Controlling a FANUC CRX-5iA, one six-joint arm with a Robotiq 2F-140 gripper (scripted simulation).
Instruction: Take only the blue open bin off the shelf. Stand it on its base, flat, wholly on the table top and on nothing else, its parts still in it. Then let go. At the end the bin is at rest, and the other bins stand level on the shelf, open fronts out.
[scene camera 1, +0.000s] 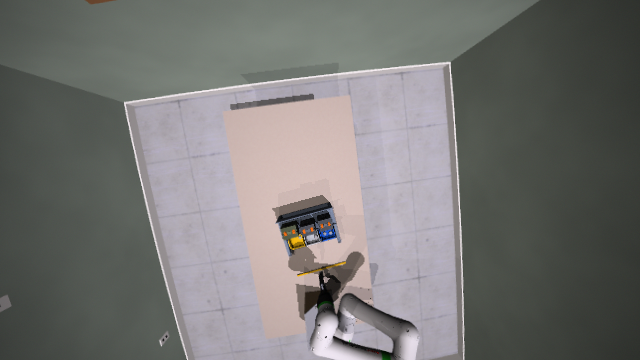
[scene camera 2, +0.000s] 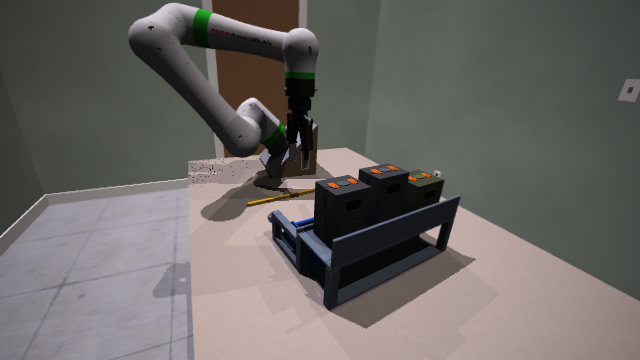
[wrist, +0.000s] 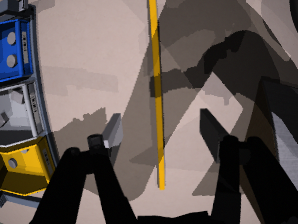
In view: the gripper (scene camera 2: 298, 165).
The gripper is seen too in the wrist view (wrist: 161, 122).
